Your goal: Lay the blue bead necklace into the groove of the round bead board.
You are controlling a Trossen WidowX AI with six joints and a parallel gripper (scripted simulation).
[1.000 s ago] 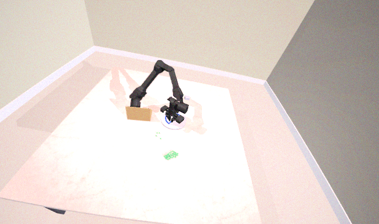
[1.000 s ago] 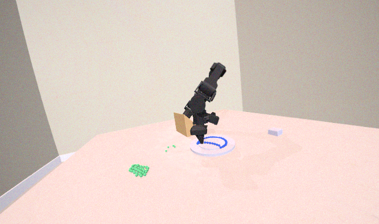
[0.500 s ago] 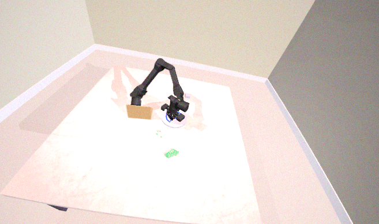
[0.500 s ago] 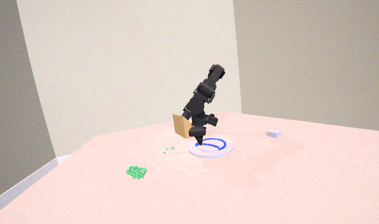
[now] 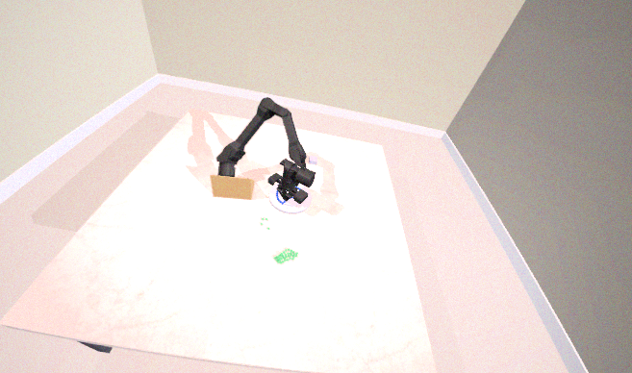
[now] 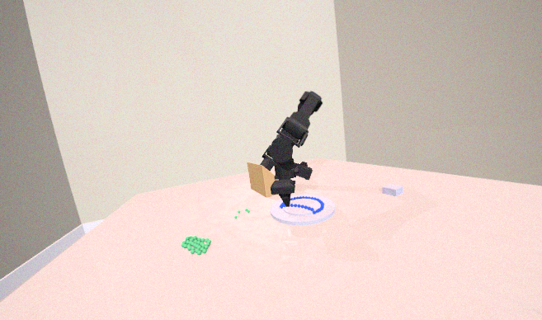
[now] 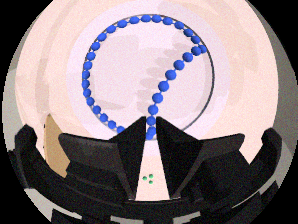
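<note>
Now: gripper tip 4 cm to the right of the round white bead board, 2 cm short of it and 1 cm above it. Also, from my gripper tip: small grey block: 33 cm to the left, 13 cm ahead.
</note>
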